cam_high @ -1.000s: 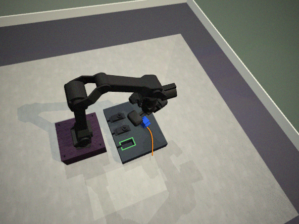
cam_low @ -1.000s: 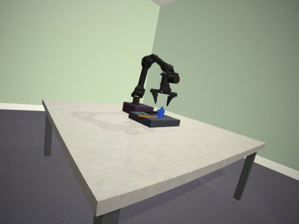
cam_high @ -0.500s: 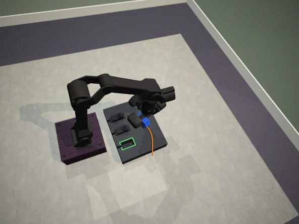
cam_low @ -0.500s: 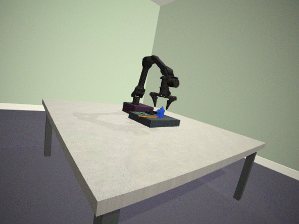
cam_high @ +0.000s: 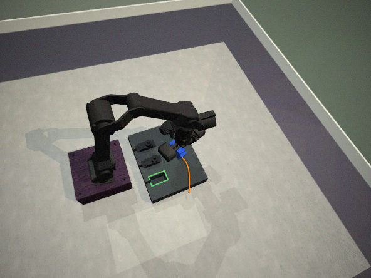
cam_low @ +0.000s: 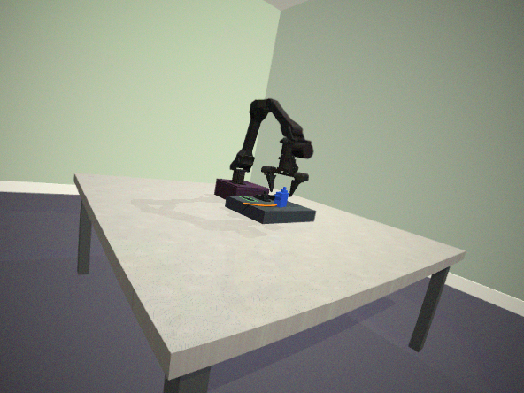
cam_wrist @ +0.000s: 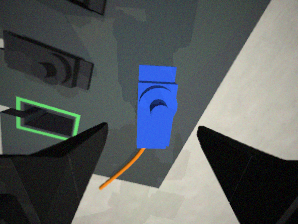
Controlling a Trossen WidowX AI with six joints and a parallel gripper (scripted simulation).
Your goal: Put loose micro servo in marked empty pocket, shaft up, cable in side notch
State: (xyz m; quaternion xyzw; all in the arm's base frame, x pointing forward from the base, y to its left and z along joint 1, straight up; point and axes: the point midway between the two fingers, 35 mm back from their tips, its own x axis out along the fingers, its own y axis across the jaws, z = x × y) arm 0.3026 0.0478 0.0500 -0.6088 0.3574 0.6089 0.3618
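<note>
My gripper tip is 70 mm above the deck, 10 mm to the right of it and 10 mm past it.
</note>
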